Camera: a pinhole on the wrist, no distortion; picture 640 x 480 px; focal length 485.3 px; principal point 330.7 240.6 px. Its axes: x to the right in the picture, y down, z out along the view. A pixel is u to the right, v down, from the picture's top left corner.
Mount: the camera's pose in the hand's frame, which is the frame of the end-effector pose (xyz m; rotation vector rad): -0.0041 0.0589 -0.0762 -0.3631 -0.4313 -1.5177
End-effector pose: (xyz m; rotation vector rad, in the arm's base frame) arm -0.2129 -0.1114 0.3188 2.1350 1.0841 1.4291
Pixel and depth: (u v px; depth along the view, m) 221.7 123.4 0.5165
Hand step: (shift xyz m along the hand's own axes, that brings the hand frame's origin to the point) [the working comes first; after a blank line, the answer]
In the camera's frame: -0.1160 -0.1247 0.5165

-0.1528 0.4079 0.3135
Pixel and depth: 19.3 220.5 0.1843
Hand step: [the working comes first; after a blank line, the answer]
In the camera's frame: -0.1183 -0.0076 0.1843

-0.0207 0.2515 0.0269
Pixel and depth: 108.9 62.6 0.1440
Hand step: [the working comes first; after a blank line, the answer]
In the camera's frame: -0.0658 -0.0528 0.1440

-0.0637 0.1850 0.0155
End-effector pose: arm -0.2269 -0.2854 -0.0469 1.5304 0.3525 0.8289
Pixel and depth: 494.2 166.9 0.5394
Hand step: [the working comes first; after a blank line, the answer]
In the camera's frame: 0.1817 -0.0819 0.5394

-0.1098 0.1600 0.4799
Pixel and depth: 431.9 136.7 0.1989
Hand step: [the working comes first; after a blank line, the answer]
In the camera's frame: 0.0415 -0.0426 0.1989

-0.0555 0.1182 0.1160
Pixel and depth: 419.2 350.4 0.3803
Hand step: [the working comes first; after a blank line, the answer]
In the camera's frame: 0.0694 0.0860 0.3803

0.0648 0.1853 0.2927
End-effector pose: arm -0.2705 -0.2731 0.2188 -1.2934 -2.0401 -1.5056
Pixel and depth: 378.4 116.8 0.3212
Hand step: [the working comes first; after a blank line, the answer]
In the camera's frame: 0.0316 -0.0819 0.3212

-0.1005 0.1852 0.2164
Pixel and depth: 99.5 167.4 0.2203
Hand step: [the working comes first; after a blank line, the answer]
In the camera's frame: -0.1050 -0.0332 0.2203

-0.0478 0.2567 0.0638
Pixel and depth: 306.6 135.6 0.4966
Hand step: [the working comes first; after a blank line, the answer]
In the camera's frame: -0.0247 -0.1074 0.4966

-0.1342 0.3189 0.3412
